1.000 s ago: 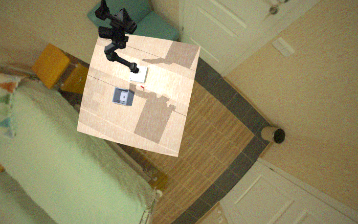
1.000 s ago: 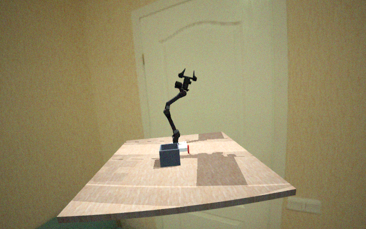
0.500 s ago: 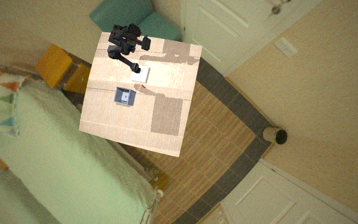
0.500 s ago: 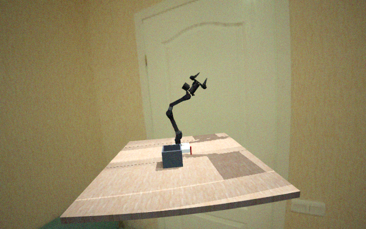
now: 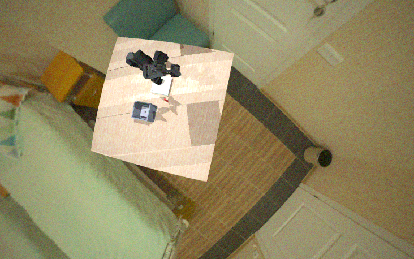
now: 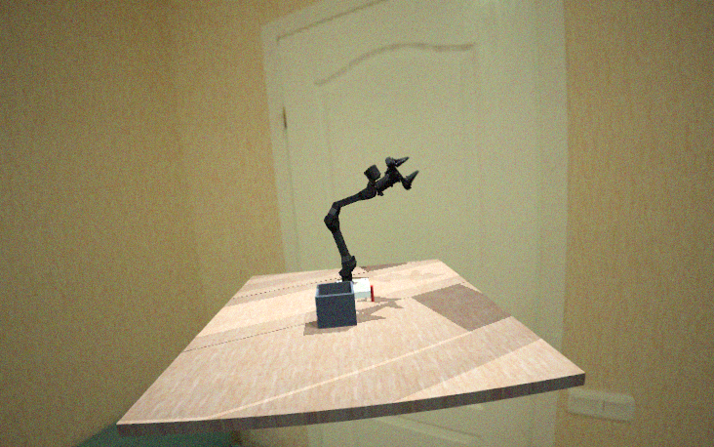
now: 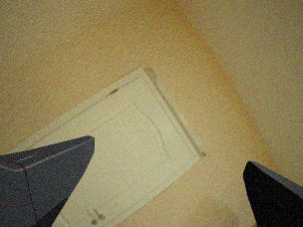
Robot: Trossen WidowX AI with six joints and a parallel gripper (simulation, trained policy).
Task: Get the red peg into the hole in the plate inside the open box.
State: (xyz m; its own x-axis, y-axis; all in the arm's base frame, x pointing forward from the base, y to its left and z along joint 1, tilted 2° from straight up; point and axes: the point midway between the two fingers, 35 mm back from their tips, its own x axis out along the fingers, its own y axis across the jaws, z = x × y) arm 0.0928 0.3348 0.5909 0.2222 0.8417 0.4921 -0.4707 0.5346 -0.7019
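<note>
Now: the red peg 4 cm ahead of my gripper tip, 24 cm to the right of it and 60 cm below it. Round my gripper tip: pale plate: 20 cm ahead, 40 cm to the right, 60 cm below.
</note>
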